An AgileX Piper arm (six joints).
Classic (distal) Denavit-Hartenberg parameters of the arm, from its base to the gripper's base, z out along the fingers. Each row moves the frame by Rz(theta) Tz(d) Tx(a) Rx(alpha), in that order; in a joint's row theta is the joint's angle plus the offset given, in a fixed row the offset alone. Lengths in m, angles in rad.
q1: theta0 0; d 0.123; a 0; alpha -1.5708
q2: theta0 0.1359; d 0; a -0.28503; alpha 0
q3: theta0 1.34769; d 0; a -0.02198; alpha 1.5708
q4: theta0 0; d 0.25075; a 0; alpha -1.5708
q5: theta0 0; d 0; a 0; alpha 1.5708
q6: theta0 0; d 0.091; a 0; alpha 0
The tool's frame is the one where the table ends.
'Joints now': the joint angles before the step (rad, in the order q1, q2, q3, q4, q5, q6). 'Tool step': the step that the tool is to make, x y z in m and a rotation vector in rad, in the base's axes. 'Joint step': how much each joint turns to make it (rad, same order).
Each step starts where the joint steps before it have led.
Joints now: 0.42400 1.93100 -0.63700 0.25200 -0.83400 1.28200
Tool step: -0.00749 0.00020 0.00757 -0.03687 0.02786 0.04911
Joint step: 0.00000 -0.05298 0.01999 -0.03501 0.07099 -0.02700
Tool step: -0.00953 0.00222 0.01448 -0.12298 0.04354 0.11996
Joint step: -0.00001 -0.09102 0.00599 -0.06799 0.16604 -0.10401
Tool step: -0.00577 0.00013 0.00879 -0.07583 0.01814 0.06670
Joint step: 0.00000 -0.05299 0.00104 -0.03201 0.09594 -0.06599
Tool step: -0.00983 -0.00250 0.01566 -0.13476 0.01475 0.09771
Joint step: 0.00003 -0.09000 -0.00001 -0.00894 0.15301 -0.15003
